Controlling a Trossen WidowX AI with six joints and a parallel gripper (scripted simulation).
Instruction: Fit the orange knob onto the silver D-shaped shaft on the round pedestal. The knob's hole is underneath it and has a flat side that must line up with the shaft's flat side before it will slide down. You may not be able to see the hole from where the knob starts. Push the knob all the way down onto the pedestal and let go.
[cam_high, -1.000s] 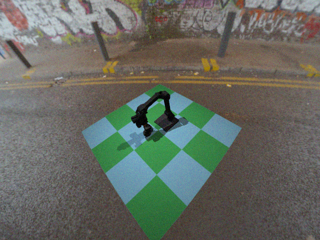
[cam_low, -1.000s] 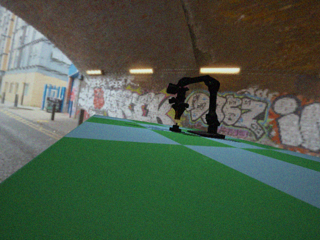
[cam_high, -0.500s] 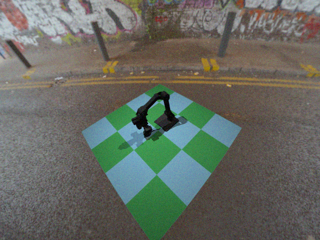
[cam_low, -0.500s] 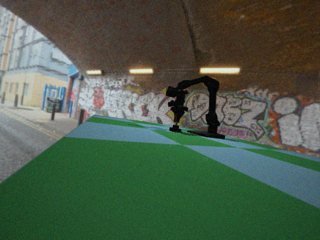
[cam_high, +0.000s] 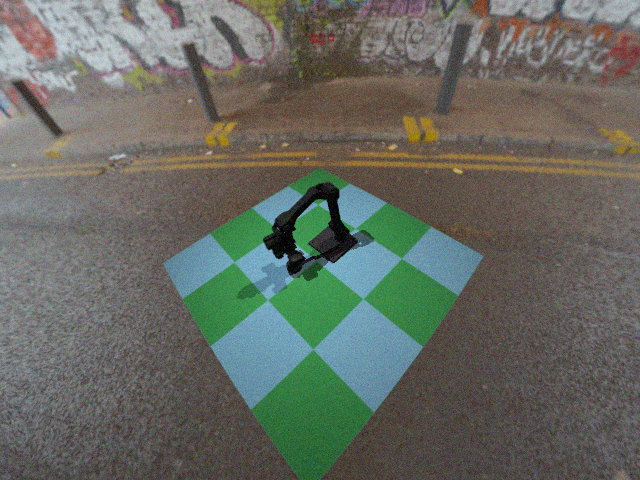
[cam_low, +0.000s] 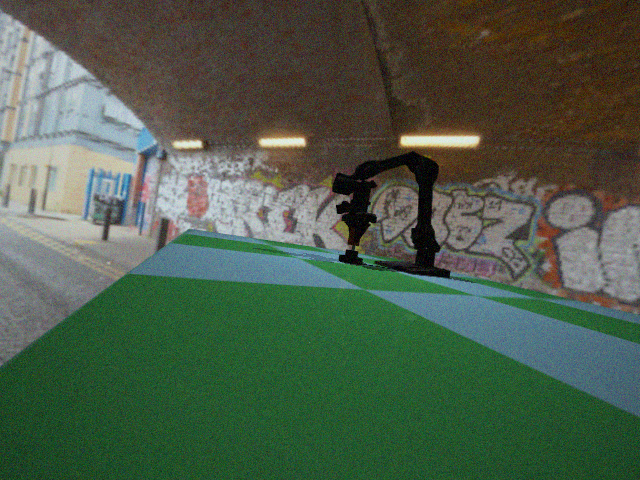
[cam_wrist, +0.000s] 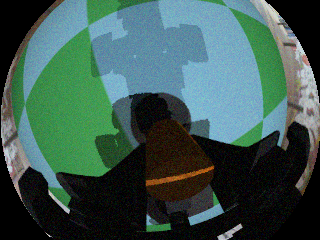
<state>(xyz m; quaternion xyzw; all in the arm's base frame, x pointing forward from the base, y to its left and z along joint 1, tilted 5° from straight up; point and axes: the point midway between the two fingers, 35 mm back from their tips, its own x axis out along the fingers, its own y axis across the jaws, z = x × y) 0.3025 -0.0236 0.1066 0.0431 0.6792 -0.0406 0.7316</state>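
The dark round pedestal is 40 mm below my gripper tip. From my gripper tip the other things lie so: orange knob: 30 mm above.
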